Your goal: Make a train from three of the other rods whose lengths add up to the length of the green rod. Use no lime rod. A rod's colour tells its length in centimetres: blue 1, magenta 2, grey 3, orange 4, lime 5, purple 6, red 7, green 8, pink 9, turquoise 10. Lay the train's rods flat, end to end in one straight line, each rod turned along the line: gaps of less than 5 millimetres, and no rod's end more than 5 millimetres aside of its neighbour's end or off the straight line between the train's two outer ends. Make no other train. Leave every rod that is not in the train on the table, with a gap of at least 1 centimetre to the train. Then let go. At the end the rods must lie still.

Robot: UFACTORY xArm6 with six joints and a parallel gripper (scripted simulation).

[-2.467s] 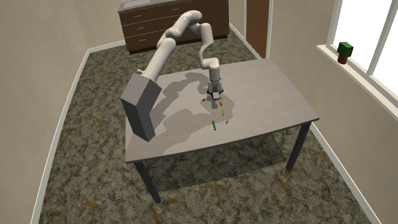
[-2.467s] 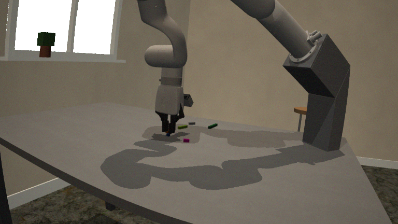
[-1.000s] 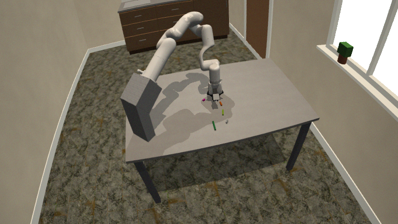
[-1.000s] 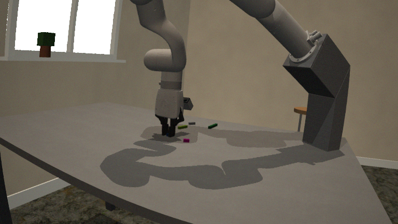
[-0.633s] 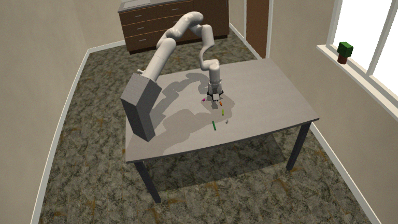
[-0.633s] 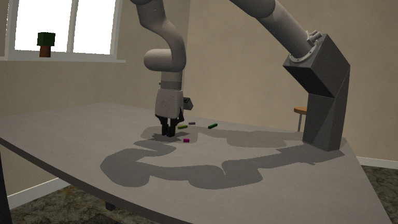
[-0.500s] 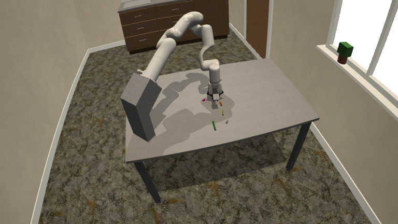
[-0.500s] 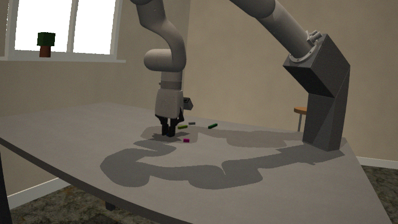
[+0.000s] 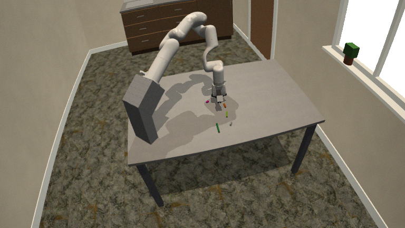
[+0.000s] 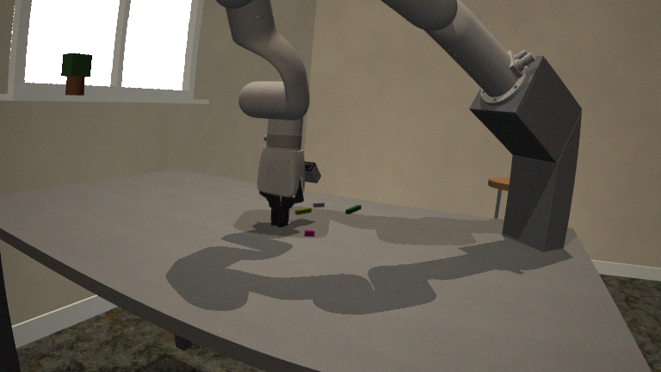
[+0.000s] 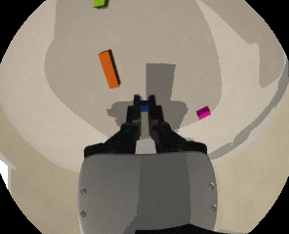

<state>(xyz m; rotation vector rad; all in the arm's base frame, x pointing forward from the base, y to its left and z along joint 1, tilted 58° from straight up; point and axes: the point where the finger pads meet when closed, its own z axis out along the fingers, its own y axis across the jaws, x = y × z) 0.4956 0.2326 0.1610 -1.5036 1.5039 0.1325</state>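
Right now the blue rod is 20 mm below my hand. The rest, counted from my hand: lime rod 70 mm ahead, 130 mm to the right, 20 mm below; orange rod 50 mm ahead, 40 mm to the right, 20 mm below; magenta rod 90 mm behind, 10 mm to the right, 20 mm below.
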